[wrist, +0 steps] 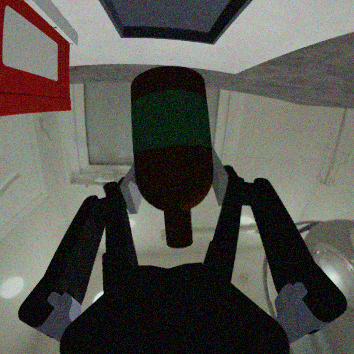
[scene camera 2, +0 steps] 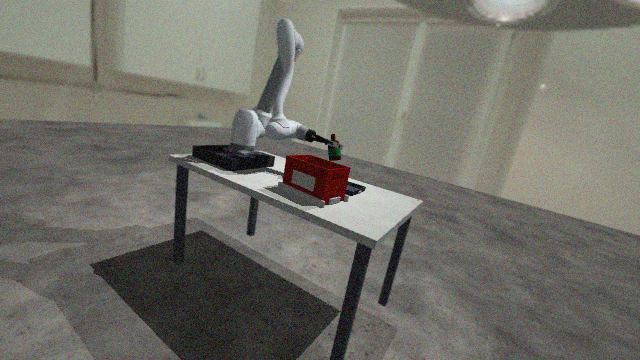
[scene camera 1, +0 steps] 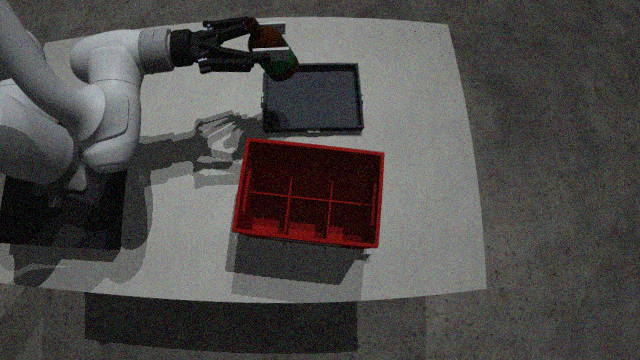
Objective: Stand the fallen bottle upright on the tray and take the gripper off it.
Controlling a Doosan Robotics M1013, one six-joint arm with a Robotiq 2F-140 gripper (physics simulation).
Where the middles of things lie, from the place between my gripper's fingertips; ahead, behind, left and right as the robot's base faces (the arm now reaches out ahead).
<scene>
Right now my hand is 30 mm past the brown bottle (scene camera 1: 260, 37), 10 mm to the left of it and 20 mm above it.
</scene>
